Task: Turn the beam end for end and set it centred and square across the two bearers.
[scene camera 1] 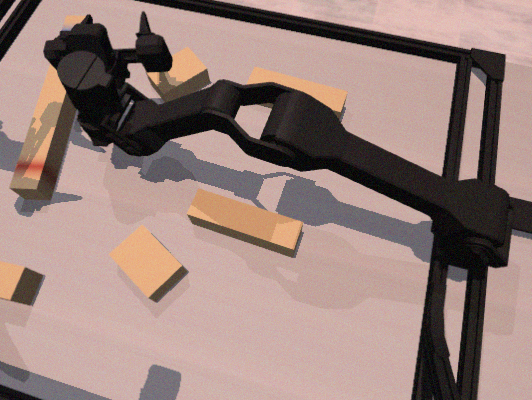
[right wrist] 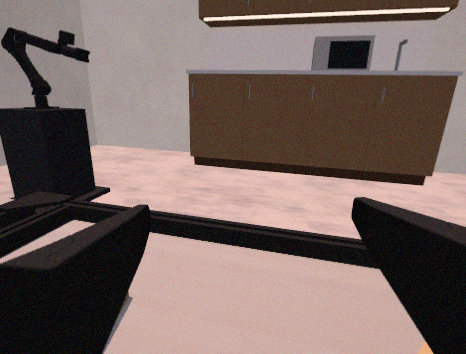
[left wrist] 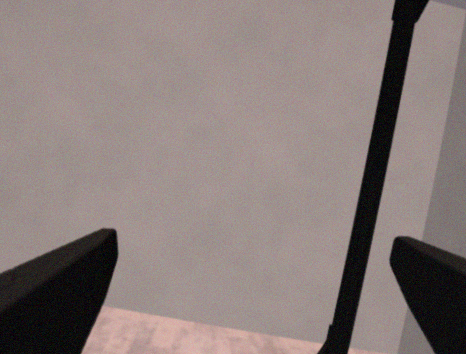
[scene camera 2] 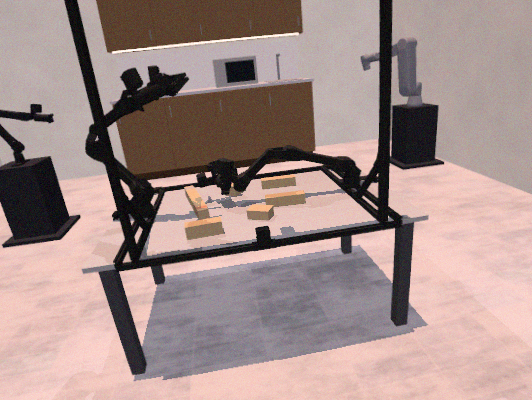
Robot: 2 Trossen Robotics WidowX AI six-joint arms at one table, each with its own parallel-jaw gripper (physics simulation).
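Seen in the pictures: left gripper, fingertip midpoint: [left wrist: 257,246] [scene camera 2: 187,76]; right gripper, fingertip midpoint: [scene camera 1: 117,14] [right wrist: 251,210]; left arm's base, link origin: [scene camera 2: 145,215]; right arm's base, link origin: [scene camera 1: 462,247] [scene camera 2: 352,185].
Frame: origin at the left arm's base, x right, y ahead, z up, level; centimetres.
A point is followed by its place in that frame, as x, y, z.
The long wooden beam [scene camera 1: 41,145] {1.9, 24.4, 2.5} [scene camera 2: 192,196] {-8.9, 20.1, 2.5} lies flat on the table at the left, with a red band near its near end; a pale bluish patch shows at its far end. Two shorter blocks, possibly the bearers, lie roughly parallel: one farther back [scene camera 1: 295,85] {-20.0, 60.9, 2.5} [scene camera 2: 278,182] {-17.2, 60.9, 0.7}, one nearer [scene camera 1: 235,215] {5.1, 58.3, 2.5} [scene camera 2: 285,198] {7.2, 59.4, 1.4}. I cannot tell for certain which blocks are the bearers. My right gripper [scene camera 1: 116,17] {-20.9, 30.2, 9.6} [right wrist: 251,210] {-20.9, 30.2, 9.6} is open and empty, above the table near the beam's far part, which its arm partly covers. My left gripper [scene camera 2: 182,83] {3.3, 27.3, 53.5} [left wrist: 257,246] {3.3, 27.3, 53.5} is open and empty, raised high above the table.
A tilted-looking block [scene camera 1: 187,67] {-19.4, 41.5, 1.9} lies by the right gripper. Another block [scene camera 1: 147,260] {14.8, 48.1, 1.9} [scene camera 2: 260,212] {18.2, 47.4, 1.3} lies nearer the front, and one [scene camera 1: 11,281] {22.9, 31.3, 3.1} [scene camera 2: 204,228] {25.6, 26.0, 1.4} at the front left. The right forearm passes above the back block. A black frame [scene camera 2: 320,235] {37.8, 65.2, -2.9} edges the table.
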